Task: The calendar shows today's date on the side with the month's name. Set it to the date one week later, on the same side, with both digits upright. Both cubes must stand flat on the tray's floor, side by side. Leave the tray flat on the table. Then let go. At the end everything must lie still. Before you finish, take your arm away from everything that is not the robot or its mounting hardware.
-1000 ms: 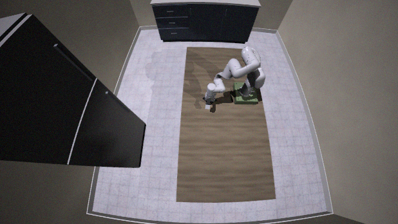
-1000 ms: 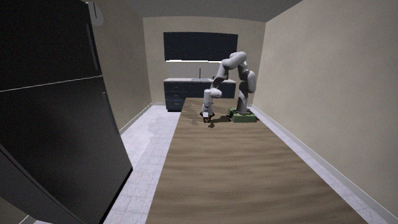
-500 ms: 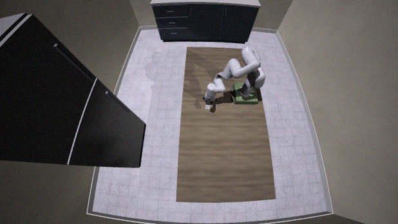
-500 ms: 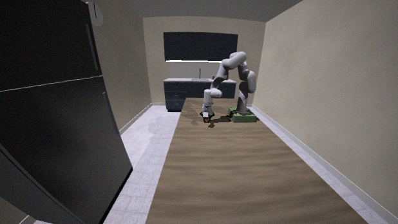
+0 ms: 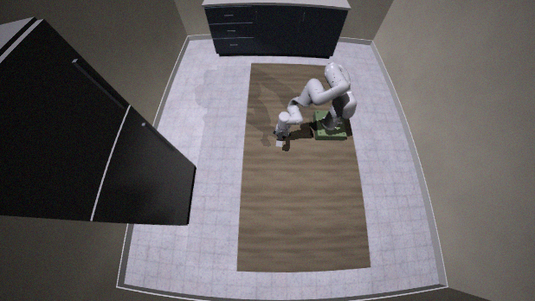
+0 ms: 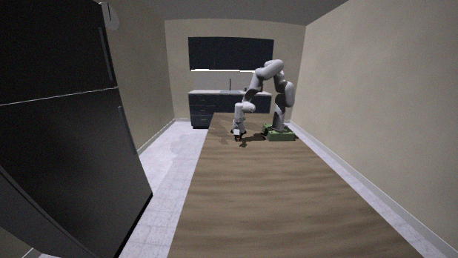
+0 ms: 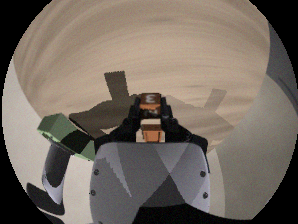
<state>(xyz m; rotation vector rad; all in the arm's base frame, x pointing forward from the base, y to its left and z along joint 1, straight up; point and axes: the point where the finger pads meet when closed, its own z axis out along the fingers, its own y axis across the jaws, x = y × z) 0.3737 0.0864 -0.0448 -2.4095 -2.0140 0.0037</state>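
The calendar cube is 1 cm below my hand. From my hand the other things lie so: calendar tray 10 cm to the right, 2 cm below, 2 cm behind.
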